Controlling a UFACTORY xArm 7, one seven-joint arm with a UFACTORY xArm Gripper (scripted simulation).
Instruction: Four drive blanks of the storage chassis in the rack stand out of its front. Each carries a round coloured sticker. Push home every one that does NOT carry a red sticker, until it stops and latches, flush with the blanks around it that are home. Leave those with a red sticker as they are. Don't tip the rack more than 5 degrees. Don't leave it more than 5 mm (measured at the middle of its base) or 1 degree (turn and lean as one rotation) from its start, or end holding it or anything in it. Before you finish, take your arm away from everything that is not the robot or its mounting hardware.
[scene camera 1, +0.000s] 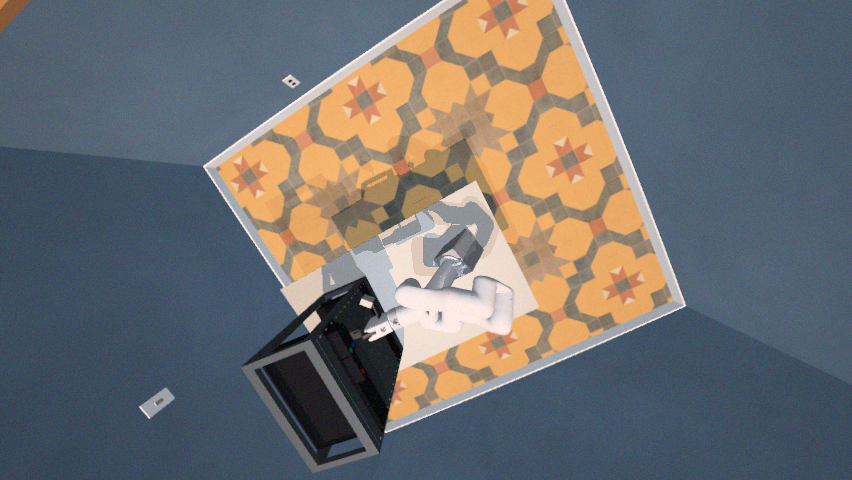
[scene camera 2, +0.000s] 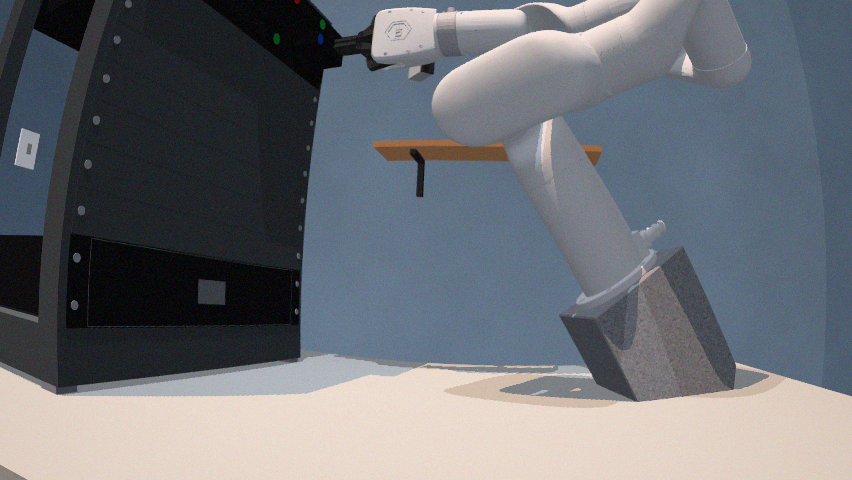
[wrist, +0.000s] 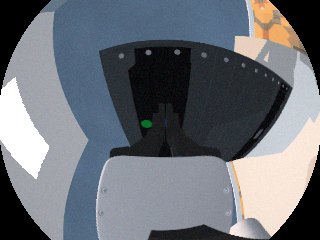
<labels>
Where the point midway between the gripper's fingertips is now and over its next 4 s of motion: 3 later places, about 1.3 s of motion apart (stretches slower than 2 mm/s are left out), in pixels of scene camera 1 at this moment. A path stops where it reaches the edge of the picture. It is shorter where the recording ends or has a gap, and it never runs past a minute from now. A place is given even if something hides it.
My gripper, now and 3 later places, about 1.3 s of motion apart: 352, 335; 346, 337; 342, 339; 340, 339
</labels>
